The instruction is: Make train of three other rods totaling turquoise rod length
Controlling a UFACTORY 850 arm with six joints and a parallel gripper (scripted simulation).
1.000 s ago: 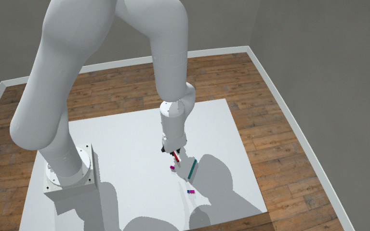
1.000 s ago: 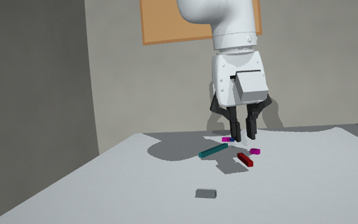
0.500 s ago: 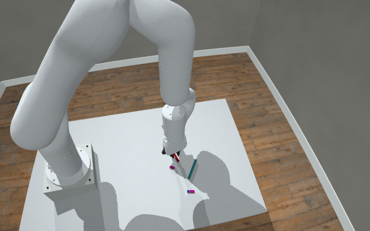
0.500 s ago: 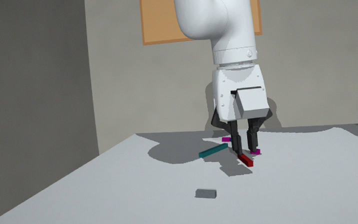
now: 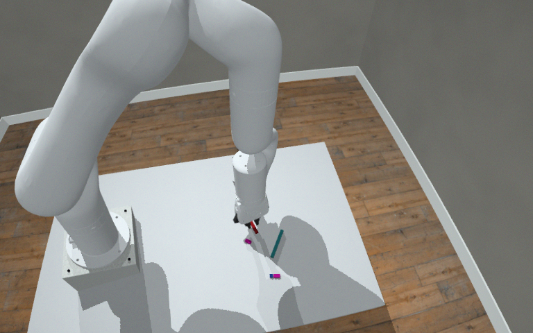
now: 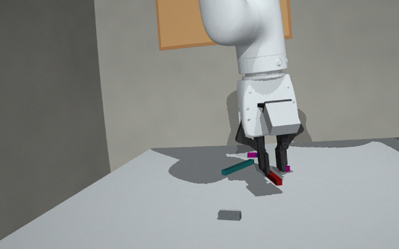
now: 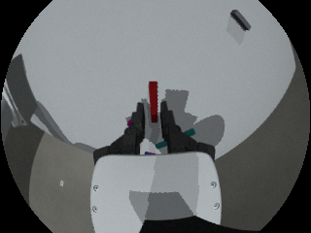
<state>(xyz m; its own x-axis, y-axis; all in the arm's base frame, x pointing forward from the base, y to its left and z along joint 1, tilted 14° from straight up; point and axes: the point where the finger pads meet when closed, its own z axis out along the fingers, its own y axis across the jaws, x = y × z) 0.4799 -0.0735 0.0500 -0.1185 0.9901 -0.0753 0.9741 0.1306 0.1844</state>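
Right now the red rod is 30 mm below my hand. The rest, counted from my hand: turquoise rod (90 mm to the right, 50 mm ahead, 30 mm below); grey rod (160 mm to the left, 90 mm ahead, 30 mm below); blue rod (190 mm to the right, 30 mm below).
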